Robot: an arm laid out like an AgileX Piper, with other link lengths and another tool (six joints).
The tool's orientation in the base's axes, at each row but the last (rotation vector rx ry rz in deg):
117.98 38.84 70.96
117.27 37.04 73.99
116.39 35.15 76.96
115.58 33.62 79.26
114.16 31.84 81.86
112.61 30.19 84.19
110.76 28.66 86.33
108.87 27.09 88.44
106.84 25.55 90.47
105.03 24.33 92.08
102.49 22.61 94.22
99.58 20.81 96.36
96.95 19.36 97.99
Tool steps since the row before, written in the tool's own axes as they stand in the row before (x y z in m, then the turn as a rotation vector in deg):
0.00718 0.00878 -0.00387 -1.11 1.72 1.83
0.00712 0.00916 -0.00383 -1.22 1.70 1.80
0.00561 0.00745 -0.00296 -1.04 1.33 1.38
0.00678 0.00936 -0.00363 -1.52 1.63 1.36
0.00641 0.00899 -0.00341 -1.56 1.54 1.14
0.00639 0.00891 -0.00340 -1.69 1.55 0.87
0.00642 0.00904 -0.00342 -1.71 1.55 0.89
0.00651 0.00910 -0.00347 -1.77 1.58 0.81
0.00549 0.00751 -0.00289 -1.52 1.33 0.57
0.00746 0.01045 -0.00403 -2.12 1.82 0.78
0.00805 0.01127 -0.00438 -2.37 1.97 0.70
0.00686 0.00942 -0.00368 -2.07 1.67 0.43
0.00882 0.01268 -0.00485 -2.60 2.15 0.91
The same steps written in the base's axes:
0.00049 0.00016 0.01197 1.35 -2.39 -0.02
0.00003 -0.00043 0.01221 1.28 -2.44 -0.09
-0.00032 -0.00073 0.00975 0.94 -1.96 -0.12
-0.00084 -0.00132 0.01201 0.76 -2.49 -0.22
-0.00128 -0.00150 0.01139 0.54 -2.40 -0.26
-0.00175 -0.00156 0.01124 0.24 -2.42 -0.29
-0.00225 -0.00167 0.01126 0.26 -2.44 -0.31
-0.00277 -0.00168 0.01126 0.16 -2.48 -0.33
-0.00270 -0.00131 0.00927 0.02 -2.08 -0.29
-0.00427 -0.00192 0.01262 0.02 -2.87 -0.43
-0.00532 -0.00203 0.01336 -0.13 -3.11 -0.52
-0.00507 -0.00155 0.01101 -0.27 -2.63 -0.50
-0.00745 -0.00224 0.01420 0.00 -3.45 -0.55

